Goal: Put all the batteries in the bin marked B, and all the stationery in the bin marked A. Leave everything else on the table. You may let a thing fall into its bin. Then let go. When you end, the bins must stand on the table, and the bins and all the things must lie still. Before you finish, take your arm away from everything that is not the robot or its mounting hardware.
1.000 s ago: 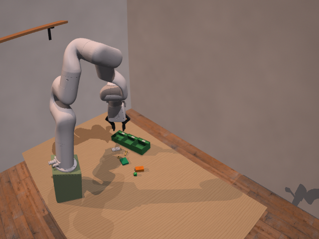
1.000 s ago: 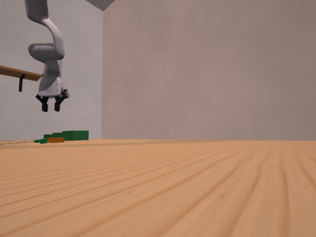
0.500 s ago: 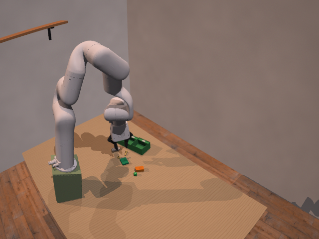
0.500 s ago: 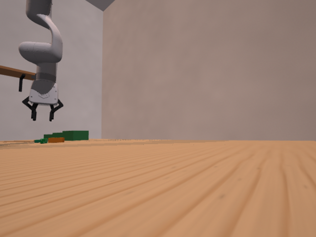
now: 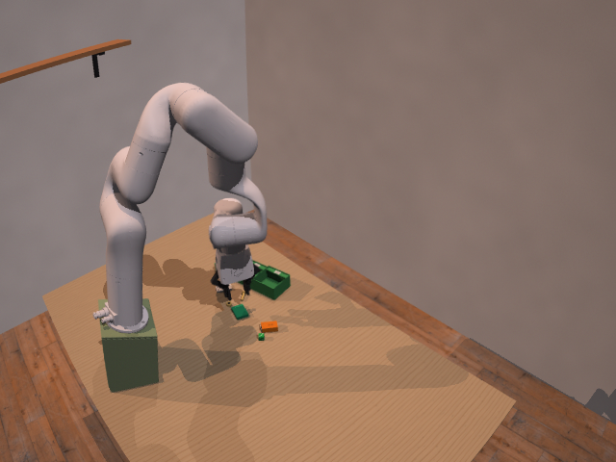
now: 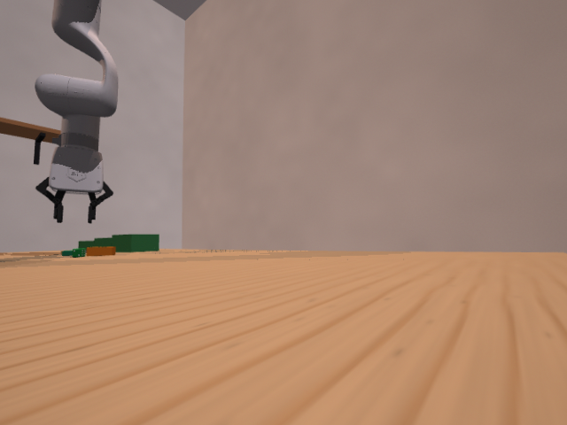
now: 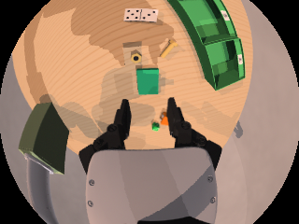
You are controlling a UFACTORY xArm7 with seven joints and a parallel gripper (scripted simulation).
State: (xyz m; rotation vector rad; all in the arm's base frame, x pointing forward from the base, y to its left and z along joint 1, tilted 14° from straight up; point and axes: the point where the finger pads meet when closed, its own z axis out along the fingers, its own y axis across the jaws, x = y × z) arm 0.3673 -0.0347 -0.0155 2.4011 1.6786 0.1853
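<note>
Right now my hand is 90 mm above the flat green block. Round my hand: white flat thing (120 mm to the left, 90 mm below, 40 mm ahead); then orange block (100 mm to the right, 80 mm below, 10 mm ahead); then small green piece (120 mm to the right, 80 mm below, 30 mm behind).
</note>
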